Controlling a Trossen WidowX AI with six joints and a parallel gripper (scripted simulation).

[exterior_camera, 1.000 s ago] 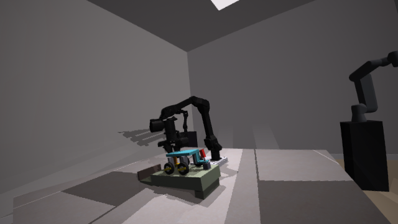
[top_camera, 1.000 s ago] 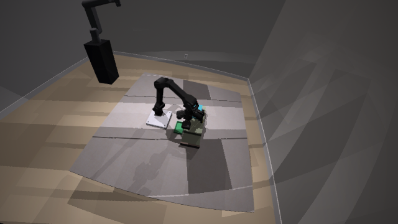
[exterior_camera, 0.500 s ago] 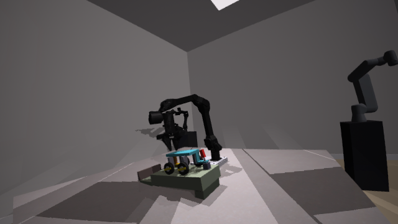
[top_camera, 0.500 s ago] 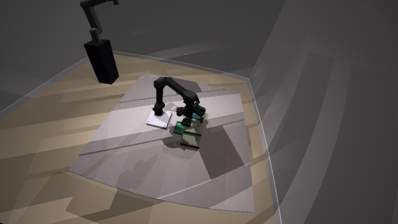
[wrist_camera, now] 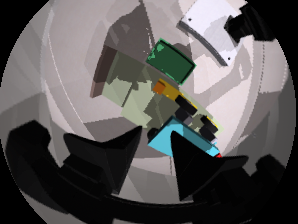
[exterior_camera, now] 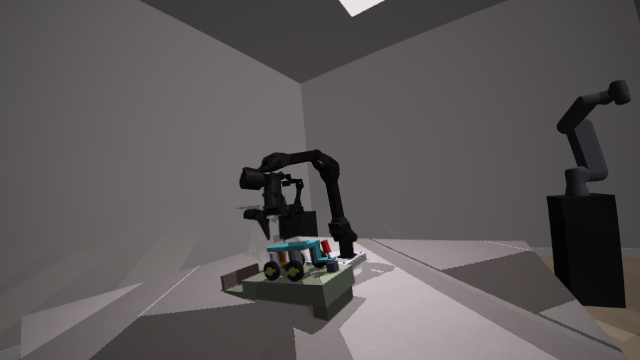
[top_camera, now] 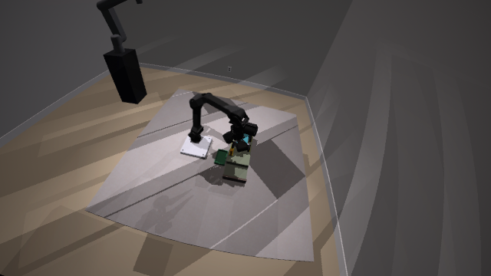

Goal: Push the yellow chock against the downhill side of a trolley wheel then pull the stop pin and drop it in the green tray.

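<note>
Now: gripper tip 190 mm to the right of the red-headed stop pin, 30 mm above it and 10 mm short of it. Round my gripper tip: pale green ramp: 120 mm below, 80 mm to the left, 20 mm ahead; then yellow chock: 80 mm below, 40 mm behind, 10 mm to the left; then trolley: 90 mm to the left, 50 mm below, 20 mm ahead.
</note>
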